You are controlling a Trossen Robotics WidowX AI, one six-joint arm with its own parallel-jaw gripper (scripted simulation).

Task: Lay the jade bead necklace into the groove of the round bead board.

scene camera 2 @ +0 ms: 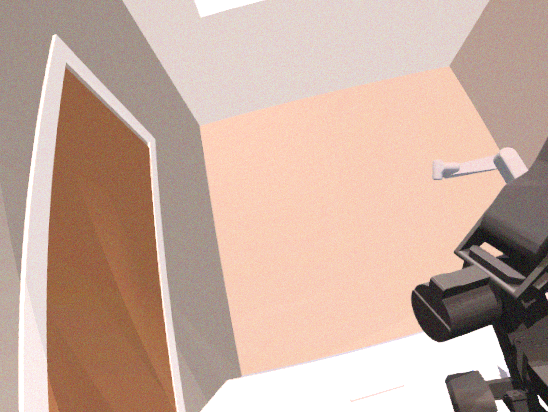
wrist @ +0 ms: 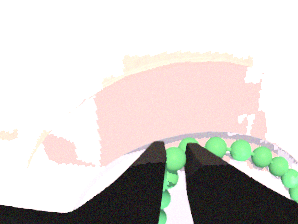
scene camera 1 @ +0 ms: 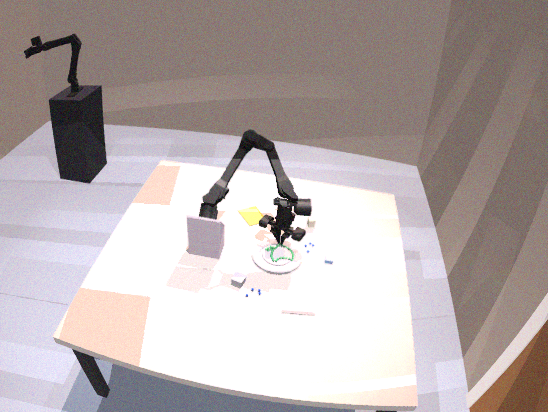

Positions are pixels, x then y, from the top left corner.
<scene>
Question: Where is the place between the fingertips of my gripper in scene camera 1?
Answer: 280, 243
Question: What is my gripper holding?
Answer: A jade bead necklace.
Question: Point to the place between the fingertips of my gripper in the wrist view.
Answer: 173, 152
</scene>
